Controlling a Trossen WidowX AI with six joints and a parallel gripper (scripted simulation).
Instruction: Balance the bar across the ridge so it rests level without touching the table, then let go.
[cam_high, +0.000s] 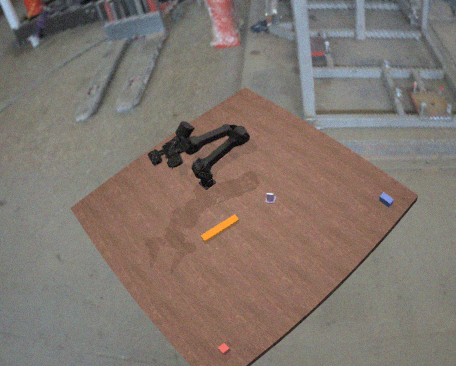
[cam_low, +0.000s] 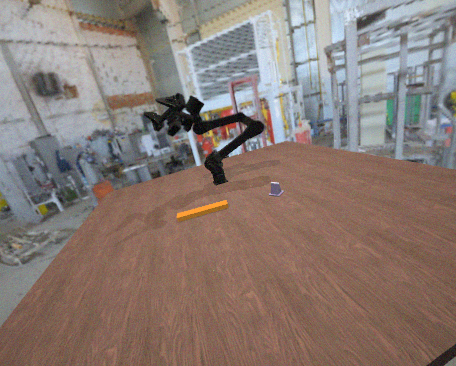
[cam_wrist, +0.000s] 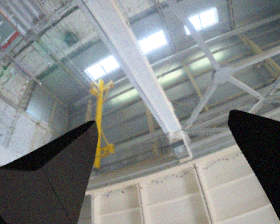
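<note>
The bar is 18 cm ahead of my gripper tip, 7 cm to the left of it and 39 cm below it. Round my gripper tip: small red block (66 cm ahead, 29 cm to the right, 38 cm below); small blue block (66 cm ahead, 71 cm to the left, 38 cm below).
</note>
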